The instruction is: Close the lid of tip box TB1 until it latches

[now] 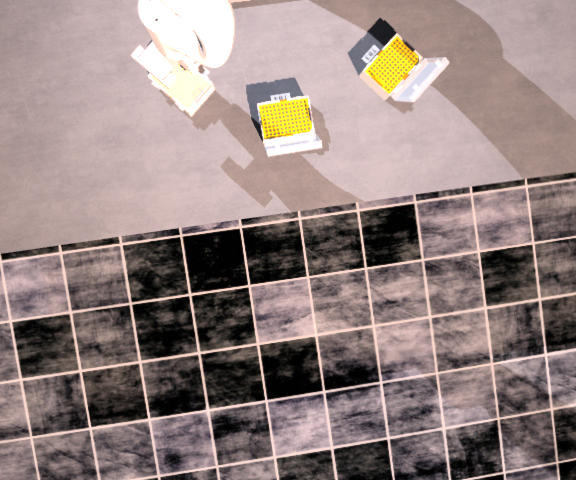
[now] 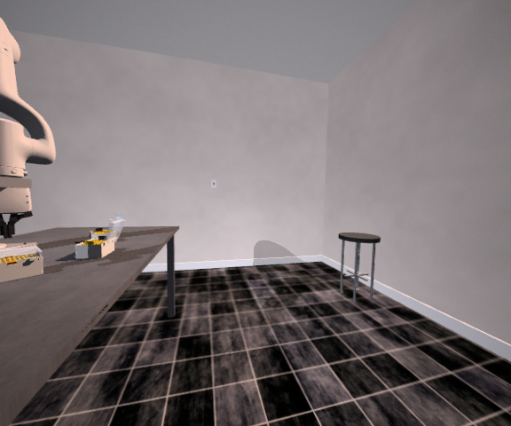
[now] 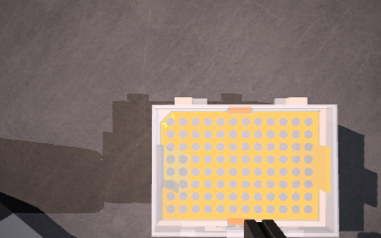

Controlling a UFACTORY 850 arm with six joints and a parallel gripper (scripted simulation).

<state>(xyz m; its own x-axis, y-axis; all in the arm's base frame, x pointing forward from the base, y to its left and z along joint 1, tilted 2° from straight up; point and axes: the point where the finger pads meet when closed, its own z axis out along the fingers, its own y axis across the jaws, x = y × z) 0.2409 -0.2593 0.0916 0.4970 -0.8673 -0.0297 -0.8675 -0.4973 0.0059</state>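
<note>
Now: the clear lid 7 cm below my hand, 3 cm to the right of it and 2 cm ahead of it. The rest, counted from my hand: white tag reading TB1 (13 cm below, 2 cm to the left, 1 cm behind); box (9 cm below, 3 cm to the right, 2 cm ahead).
</note>
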